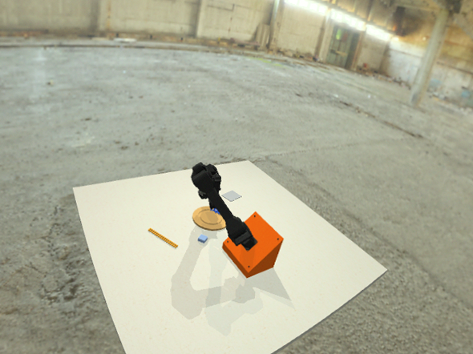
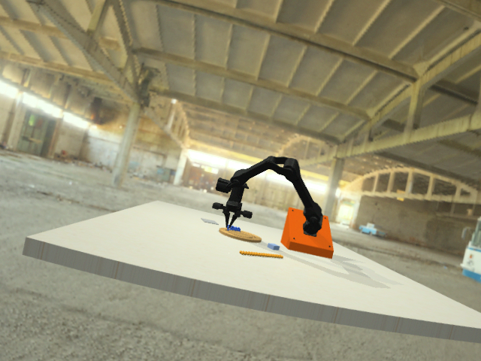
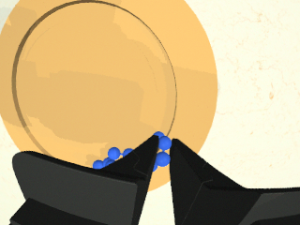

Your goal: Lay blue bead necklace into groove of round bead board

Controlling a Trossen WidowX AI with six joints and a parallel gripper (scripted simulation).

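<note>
Now: gripper tip 6 cm past the round tan bead board, 3 cm to the right of it and 1 cm above it. Round my gripper tip: flat grey tile 10 cm ahead, 20 cm to the right, 2 cm below; small light-blue block 20 cm behind, 15 cm to the left, 1 cm below.
</note>
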